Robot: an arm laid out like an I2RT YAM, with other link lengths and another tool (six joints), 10 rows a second.
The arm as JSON. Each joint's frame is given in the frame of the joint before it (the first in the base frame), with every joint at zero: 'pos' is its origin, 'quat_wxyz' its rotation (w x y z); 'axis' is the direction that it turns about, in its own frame. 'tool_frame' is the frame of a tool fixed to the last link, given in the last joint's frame.
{
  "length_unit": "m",
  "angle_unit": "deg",
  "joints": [
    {
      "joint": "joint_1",
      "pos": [
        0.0,
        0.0,
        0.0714
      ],
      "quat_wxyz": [
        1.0,
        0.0,
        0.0,
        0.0
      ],
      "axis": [
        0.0,
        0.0,
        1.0
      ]
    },
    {
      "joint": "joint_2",
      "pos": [
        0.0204,
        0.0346,
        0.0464
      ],
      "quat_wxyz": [
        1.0,
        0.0,
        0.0,
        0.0
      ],
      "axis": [
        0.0,
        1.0,
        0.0
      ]
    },
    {
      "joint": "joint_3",
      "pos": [
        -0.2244,
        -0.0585,
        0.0
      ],
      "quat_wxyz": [
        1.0,
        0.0,
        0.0,
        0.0
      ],
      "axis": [
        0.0,
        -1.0,
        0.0
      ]
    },
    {
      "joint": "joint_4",
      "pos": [
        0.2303,
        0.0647,
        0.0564
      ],
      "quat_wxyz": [
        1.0,
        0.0,
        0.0,
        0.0
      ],
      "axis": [
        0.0,
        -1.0,
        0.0
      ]
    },
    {
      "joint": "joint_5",
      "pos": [
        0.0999,
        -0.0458,
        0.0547
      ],
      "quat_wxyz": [
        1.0,
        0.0,
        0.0,
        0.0
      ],
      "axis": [
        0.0,
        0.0,
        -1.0
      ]
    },
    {
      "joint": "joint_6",
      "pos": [
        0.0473,
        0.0,
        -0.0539
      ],
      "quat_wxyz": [
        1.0,
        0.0,
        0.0,
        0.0
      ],
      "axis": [
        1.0,
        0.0,
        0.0
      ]
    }
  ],
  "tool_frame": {
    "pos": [
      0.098,
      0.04,
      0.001
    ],
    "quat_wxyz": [
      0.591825,
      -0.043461,
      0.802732,
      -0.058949
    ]
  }
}
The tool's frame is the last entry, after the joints.
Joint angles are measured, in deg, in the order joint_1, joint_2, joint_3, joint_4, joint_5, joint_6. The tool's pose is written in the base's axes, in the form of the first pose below.
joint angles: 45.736 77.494 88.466 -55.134 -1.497 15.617
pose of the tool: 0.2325 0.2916 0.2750 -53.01 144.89 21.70
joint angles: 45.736 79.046 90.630 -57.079 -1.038 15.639
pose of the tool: 0.2342 0.2917 0.2740 -53.03 146.14 20.54
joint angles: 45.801 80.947 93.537 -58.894 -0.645 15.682
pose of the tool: 0.2369 0.2937 0.2764 -53.01 146.89 19.74
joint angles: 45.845 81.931 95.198 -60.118 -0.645 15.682
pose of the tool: 0.2374 0.2945 0.2778 -53.22 147.37 19.47
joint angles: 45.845 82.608 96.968 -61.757 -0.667 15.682
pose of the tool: 0.2366 0.2938 0.2805 -53.40 147.87 19.21
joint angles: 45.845 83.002 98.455 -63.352 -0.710 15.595
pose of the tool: 0.2349 0.2923 0.2831 -53.68 148.29 18.94
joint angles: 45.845 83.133 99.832 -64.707 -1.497 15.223
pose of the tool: 0.2314 0.2916 0.2875 -54.71 148.19 19.53
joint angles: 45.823 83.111 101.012 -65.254 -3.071 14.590
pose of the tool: 0.2273 0.2931 0.2944 -56.35 147.22 21.22
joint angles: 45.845 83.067 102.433 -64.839 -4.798 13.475
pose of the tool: 0.2243 0.2966 0.3058 -58.32 144.74 23.33
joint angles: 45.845 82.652 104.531 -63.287 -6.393 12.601
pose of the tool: 0.2230 0.3011 0.3277 -59.23 140.24 26.26
